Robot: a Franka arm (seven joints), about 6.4 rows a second.
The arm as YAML. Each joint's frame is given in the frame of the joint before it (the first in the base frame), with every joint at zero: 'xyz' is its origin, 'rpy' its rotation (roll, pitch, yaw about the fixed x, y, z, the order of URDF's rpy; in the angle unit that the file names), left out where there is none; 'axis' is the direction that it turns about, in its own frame. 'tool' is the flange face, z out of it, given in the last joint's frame.
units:
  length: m
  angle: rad
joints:
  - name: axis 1
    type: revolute
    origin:
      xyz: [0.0, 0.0, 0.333]
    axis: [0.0, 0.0, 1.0]
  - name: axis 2
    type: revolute
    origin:
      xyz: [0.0, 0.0, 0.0]
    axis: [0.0, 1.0, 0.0]
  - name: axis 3
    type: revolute
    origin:
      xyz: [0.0, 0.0, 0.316]
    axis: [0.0, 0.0, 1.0]
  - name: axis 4
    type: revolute
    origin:
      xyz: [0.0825, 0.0, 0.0]
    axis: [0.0, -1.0, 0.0]
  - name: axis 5
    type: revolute
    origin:
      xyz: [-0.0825, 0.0, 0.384]
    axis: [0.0, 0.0, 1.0]
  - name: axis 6
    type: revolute
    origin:
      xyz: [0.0, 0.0, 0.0]
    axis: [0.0, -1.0, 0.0]
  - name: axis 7
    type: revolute
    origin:
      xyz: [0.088, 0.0, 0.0]
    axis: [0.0, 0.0, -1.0]
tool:
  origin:
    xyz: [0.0, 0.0, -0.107]
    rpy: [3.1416, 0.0, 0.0]
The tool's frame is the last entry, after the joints.
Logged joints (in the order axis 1, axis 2, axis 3, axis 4, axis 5, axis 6, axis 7), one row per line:
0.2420 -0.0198 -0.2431 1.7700 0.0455 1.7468 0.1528
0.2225 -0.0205 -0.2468 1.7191 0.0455 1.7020 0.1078
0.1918 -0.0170 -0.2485 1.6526 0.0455 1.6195 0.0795
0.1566 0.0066 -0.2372 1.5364 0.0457 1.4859 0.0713
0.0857 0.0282 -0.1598 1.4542 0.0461 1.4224 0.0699
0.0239 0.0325 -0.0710 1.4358 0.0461 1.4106 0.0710
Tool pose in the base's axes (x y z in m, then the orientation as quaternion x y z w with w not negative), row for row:
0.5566 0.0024 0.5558 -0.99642 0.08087 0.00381 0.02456
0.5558 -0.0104 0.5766 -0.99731 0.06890 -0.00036 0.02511
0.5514 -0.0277 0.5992 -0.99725 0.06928 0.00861 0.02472
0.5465 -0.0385 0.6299 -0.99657 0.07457 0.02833 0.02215
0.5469 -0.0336 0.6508 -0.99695 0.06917 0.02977 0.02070
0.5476 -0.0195 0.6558 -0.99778 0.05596 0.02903 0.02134
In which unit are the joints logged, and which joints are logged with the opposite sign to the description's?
The joints are logged in radians. Opposite sign: axis 4.
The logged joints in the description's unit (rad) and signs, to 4 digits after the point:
0.2420 -0.0198 -0.2431 -1.7700 0.0455 1.7468 0.1528
0.2225 -0.0205 -0.2468 -1.7191 0.0455 1.7020 0.1078
0.1918 -0.0170 -0.2485 -1.6526 0.0455 1.6195 0.0795
0.1566 0.0066 -0.2372 -1.5364 0.0457 1.4859 0.0713
0.0857 0.0282 -0.1598 -1.4542 0.0461 1.4224 0.0699
0.0239 0.0325 -0.0710 -1.4358 0.0461 1.4106 0.0710

